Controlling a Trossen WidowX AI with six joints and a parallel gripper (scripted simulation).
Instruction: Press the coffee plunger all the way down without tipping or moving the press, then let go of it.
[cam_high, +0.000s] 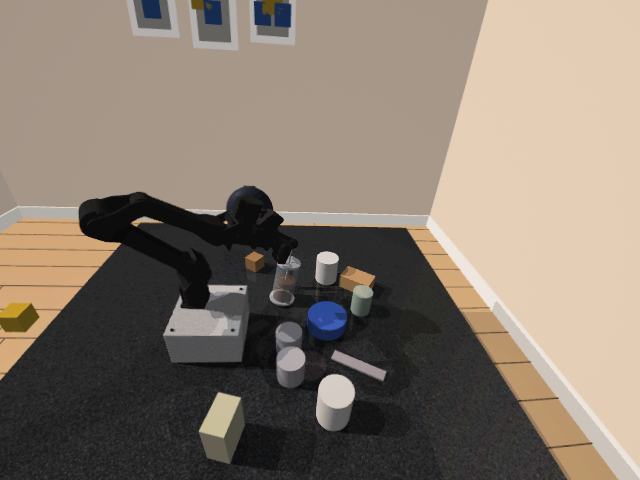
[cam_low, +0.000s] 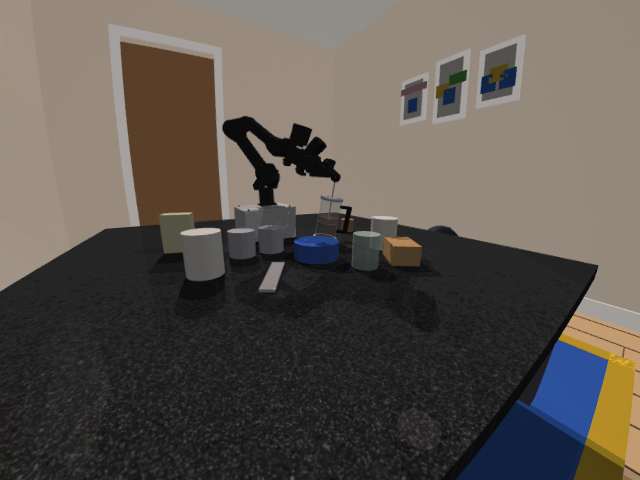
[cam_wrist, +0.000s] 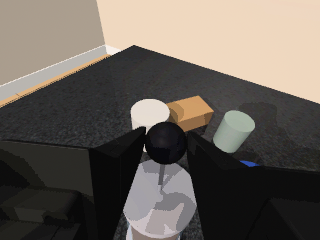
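The coffee press lies 20 mm behind my gripper tip and 110 mm below it. Also, from my gripper tip: blue disc: 110 mm ahead, 130 mm to the right, 190 mm below; pale green cylinder: 220 mm ahead, 60 mm to the right, 180 mm below; orange cube: 160 mm behind, 160 mm to the left, 190 mm below.
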